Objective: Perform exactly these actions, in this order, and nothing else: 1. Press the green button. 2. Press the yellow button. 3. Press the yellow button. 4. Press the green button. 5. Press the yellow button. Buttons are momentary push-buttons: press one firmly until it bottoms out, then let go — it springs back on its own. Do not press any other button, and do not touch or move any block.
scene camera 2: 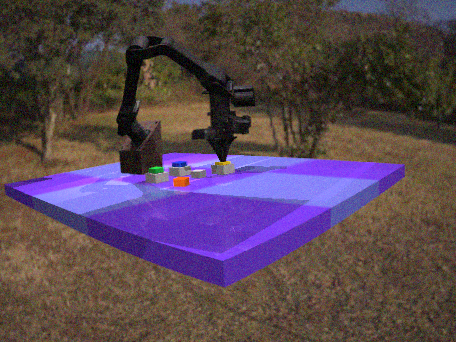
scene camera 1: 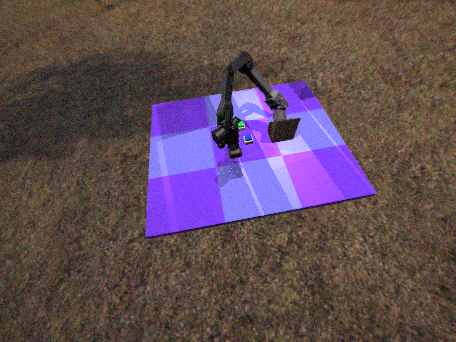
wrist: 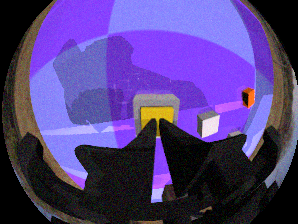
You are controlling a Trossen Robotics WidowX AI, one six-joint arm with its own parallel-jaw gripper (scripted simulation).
Labels:
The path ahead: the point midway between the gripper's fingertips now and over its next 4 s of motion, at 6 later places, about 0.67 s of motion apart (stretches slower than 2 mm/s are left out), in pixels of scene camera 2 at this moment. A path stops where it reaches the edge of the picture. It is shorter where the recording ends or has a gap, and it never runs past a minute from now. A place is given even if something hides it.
The gripper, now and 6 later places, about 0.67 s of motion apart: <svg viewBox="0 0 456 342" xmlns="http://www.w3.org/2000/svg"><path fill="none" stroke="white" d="M223 161L222 154L223 161L222 156L213 130L157 139L156 161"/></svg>

